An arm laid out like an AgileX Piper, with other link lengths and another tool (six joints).
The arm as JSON. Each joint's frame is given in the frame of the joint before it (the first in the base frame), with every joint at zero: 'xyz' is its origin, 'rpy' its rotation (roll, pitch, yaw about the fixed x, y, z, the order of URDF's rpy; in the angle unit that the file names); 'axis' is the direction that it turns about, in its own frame. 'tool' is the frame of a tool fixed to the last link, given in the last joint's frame.
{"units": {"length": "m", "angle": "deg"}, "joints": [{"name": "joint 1", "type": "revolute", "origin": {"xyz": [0.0, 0.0, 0.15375], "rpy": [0.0, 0.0, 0.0]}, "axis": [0.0, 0.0, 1.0]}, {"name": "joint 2", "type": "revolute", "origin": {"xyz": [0.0, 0.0, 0.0], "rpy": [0.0, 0.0, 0.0]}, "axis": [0.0, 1.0, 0.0]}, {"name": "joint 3", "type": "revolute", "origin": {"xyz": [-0.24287, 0.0, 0.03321], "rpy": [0.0, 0.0, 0.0]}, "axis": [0.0, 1.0, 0.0]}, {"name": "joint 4", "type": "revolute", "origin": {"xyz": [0.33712, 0.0, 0.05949], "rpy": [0.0, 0.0, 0.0]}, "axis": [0.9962, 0.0, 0.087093]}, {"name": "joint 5", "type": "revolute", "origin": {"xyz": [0.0, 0.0, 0.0], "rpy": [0.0, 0.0, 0.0]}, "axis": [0.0, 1.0, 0.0]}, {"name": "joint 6", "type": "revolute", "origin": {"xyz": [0.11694, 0.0, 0.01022], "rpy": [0.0, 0.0, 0.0]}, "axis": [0.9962, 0.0, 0.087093]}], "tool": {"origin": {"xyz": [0.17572, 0.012, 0.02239], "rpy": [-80.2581, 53.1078, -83.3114]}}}
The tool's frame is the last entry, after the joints.
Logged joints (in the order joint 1, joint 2, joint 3, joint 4, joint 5, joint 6), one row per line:
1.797, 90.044, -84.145, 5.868, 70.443, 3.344
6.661, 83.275, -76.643, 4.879, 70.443, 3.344
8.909, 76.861, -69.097, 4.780, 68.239, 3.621
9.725, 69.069, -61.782, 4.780, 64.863, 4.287
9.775, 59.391, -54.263, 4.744, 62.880, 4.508
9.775, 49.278, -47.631, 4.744, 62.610, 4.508
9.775, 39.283, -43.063, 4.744, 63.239, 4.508
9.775, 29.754, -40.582, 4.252, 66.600, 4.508
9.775, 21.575, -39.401, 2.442, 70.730, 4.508
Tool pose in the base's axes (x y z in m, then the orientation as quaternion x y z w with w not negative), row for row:
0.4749, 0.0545, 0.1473, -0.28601, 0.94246, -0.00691, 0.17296
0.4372, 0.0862, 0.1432, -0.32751, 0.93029, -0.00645, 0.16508
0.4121, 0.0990, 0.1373, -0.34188, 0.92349, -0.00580, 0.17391
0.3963, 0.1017, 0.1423, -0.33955, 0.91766, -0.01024, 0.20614
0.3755, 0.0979, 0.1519, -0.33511, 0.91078, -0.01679, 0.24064
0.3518, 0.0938, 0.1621, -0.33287, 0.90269, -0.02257, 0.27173
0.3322, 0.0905, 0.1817, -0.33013, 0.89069, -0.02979, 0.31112
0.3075, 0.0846, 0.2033, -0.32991, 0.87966, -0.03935, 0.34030
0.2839, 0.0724, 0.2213, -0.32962, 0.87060, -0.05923, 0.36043
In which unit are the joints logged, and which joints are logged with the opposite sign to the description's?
The joints are logged in degrees. Opposite sign: none.
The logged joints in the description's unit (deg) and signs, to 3 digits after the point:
1.797, 90.044, -84.145, 5.868, 70.443, 3.344
6.661, 83.275, -76.643, 4.879, 70.443, 3.344
8.909, 76.861, -69.097, 4.780, 68.239, 3.621
9.725, 69.069, -61.782, 4.780, 64.863, 4.287
9.775, 59.391, -54.263, 4.744, 62.880, 4.508
9.775, 49.278, -47.631, 4.744, 62.610, 4.508
9.775, 39.283, -43.063, 4.744, 63.239, 4.508
9.775, 29.754, -40.582, 4.252, 66.600, 4.508
9.775, 21.575, -39.401, 2.442, 70.730, 4.508

